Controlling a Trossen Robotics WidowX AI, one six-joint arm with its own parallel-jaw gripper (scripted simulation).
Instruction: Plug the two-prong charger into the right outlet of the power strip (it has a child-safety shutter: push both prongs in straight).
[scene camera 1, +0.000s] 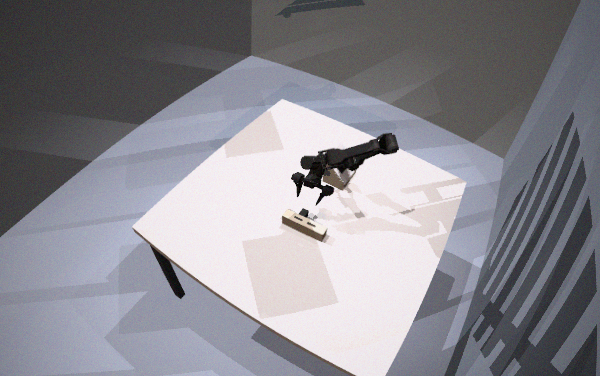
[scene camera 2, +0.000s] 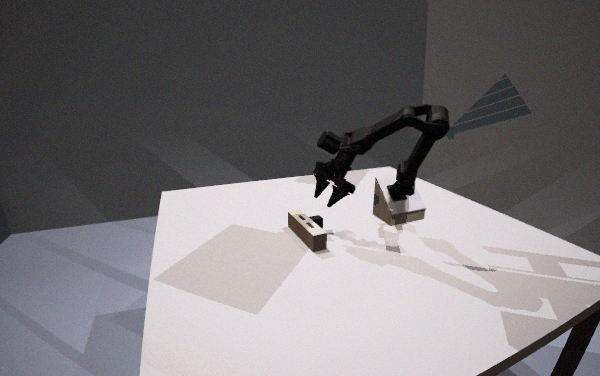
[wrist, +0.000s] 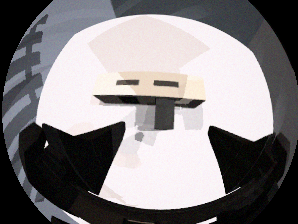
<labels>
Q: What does my gripper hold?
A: Nothing.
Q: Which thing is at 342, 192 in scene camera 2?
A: My gripper.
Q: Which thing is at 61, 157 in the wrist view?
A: My gripper.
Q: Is my gripper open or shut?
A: Open.
</labels>
